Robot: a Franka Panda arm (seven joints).
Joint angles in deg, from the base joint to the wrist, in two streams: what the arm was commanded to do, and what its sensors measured. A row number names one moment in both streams.
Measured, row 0:
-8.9, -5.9, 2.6, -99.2, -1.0, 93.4, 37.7
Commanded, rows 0 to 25:
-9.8, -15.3, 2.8, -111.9, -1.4, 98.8, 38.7
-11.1, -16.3, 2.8, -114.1, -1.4, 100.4, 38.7
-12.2, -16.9, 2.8, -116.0, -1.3, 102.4, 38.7
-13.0, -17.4, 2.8, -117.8, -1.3, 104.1, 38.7
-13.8, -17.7, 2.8, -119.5, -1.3, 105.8, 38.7
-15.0, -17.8, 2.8, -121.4, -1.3, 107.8, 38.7
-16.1, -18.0, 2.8, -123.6, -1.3, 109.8, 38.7
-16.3, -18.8, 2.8, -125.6, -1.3, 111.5, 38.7
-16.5, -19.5, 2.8, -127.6, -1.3, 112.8, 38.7
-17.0, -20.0, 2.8, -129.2, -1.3, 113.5, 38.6
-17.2, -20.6, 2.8, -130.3, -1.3, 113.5, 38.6
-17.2, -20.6, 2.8, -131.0, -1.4, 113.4, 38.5
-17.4, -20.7, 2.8, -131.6, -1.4, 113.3, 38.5
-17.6, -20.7, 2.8, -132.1, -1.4, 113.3, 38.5
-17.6, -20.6, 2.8, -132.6, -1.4, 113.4, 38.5
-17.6, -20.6, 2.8, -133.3, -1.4, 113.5, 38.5
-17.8, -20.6, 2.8, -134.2, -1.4, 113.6, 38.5
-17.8, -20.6, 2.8, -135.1, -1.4, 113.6, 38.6
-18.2, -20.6, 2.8, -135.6, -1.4, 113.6, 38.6
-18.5, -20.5, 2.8, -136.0, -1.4, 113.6, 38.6
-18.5, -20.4, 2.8, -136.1, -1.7, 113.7, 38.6
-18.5, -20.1, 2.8, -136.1, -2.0, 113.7, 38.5
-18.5, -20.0, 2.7, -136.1, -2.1, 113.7, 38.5
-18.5, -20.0, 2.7, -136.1, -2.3, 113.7, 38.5
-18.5, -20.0, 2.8, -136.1, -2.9, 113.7, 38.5
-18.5, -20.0, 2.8, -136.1, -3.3, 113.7, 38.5
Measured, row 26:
-18.2, -19.2, 2.4, -135.2, -1.3, 112.3, 38.0
